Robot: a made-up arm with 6 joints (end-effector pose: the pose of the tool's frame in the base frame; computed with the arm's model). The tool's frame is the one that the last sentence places. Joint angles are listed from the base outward.
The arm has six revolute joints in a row. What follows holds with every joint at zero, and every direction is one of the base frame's. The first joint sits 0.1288 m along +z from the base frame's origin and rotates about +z. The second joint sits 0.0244 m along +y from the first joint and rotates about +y. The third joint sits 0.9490 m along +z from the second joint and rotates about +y. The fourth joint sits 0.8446 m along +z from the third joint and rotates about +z. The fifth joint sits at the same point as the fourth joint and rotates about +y. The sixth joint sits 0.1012 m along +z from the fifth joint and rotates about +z. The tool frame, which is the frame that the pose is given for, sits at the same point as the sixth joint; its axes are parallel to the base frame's.
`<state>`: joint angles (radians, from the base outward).
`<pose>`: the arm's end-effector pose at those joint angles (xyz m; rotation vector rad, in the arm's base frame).
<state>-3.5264 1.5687 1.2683 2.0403 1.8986 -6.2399</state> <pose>-1.1849 0.3614 -0.6308 0.5882 -0.9698 0.5117</pose>
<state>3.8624 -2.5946 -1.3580 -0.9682 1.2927 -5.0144</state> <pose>-0.1126 -0.0247 -1.3226 -2.2543 0.0262 0.5673</pose>
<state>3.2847 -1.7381 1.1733 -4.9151 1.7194 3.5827</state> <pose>1.3663 0.0732 0.6823 1.1986 -1.1940 1.0398</pose>
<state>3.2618 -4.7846 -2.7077 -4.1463 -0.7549 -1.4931</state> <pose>-0.1042 0.0218 0.5570 -1.0186 -0.3704 -1.8162</pose>
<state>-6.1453 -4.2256 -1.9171 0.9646 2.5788 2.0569</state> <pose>0.9568 0.2022 0.4321 -1.3929 -2.5881 -0.7218</pose>
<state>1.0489 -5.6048 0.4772 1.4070 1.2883 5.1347</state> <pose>0.5939 1.2741 1.2053 -1.7526 0.7666 1.6831</pose>
